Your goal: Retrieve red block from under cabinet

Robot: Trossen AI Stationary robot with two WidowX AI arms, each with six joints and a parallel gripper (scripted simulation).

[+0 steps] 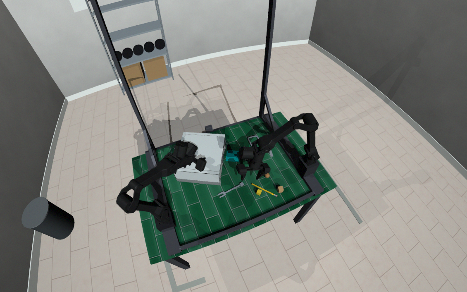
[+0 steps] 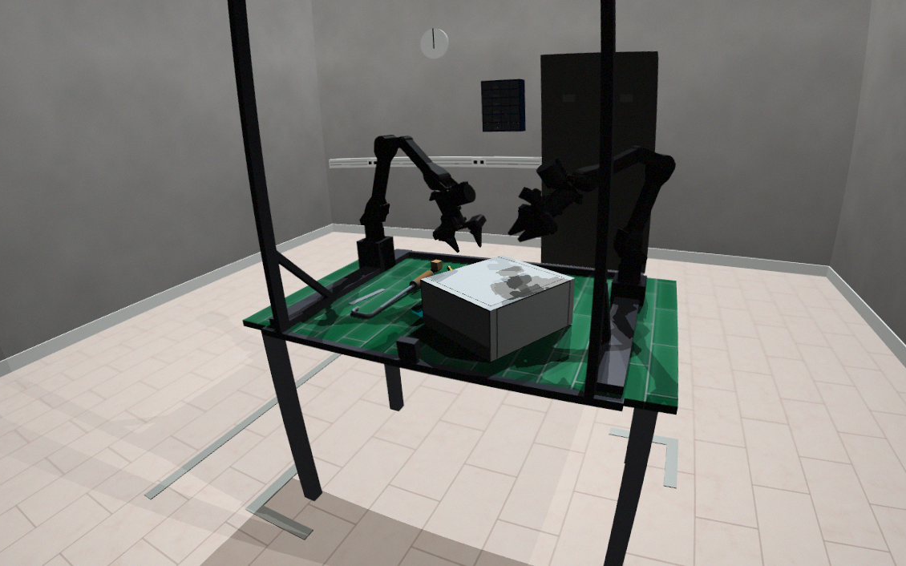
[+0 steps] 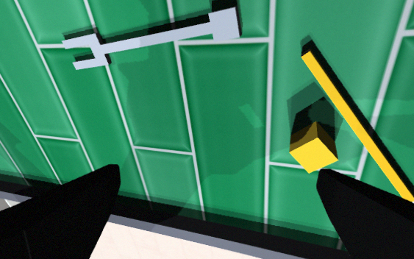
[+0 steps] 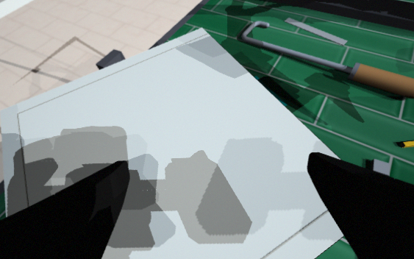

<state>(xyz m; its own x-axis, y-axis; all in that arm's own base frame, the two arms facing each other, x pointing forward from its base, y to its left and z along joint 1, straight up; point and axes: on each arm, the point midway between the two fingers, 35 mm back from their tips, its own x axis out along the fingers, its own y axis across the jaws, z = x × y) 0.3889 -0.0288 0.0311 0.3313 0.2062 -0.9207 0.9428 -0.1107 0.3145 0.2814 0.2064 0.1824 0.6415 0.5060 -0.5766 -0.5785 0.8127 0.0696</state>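
Now: left hand 26 cm past the teal square and 15 cm above it. The rest, counted from my left hand: yellow cube 13 cm below, 6 cm ahead, 4 cm to the left; grey wrench 14 cm below, 11 cm to the right, 3 cm behind; pencil 14 cm below, 8 cm to the left, 5 cm ahead.
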